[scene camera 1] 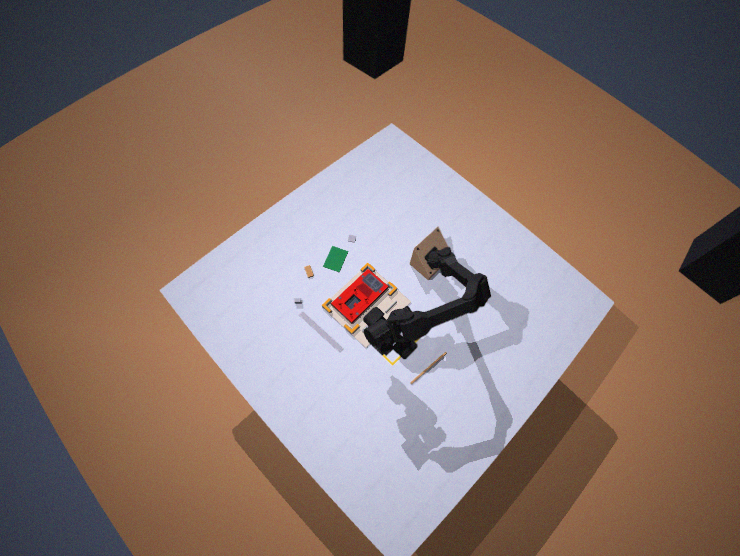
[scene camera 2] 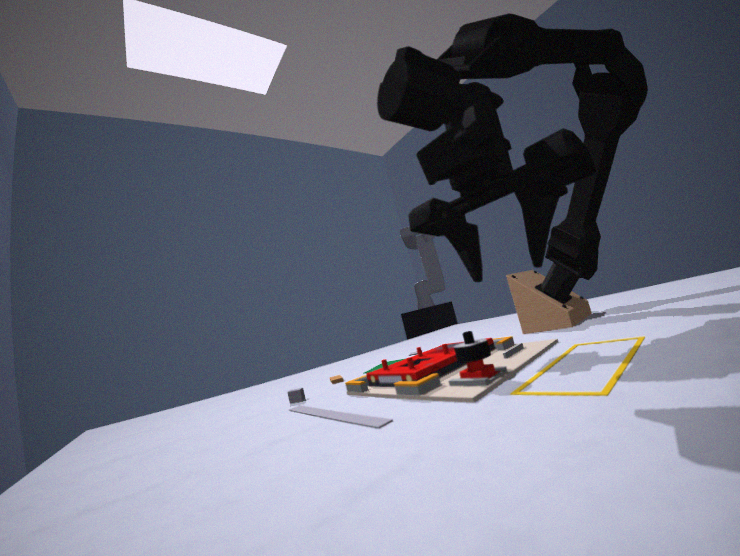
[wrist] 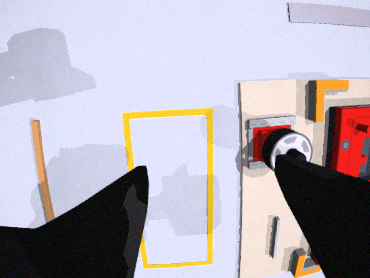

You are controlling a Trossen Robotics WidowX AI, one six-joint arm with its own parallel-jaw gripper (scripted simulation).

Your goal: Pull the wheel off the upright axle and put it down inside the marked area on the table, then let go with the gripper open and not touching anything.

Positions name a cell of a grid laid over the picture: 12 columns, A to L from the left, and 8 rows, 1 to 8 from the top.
Labels:
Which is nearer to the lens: the wheel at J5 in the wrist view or the wooden stick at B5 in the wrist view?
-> The wheel.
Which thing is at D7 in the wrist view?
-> The gripper.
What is the gripper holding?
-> Nothing.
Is the gripper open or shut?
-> Open.

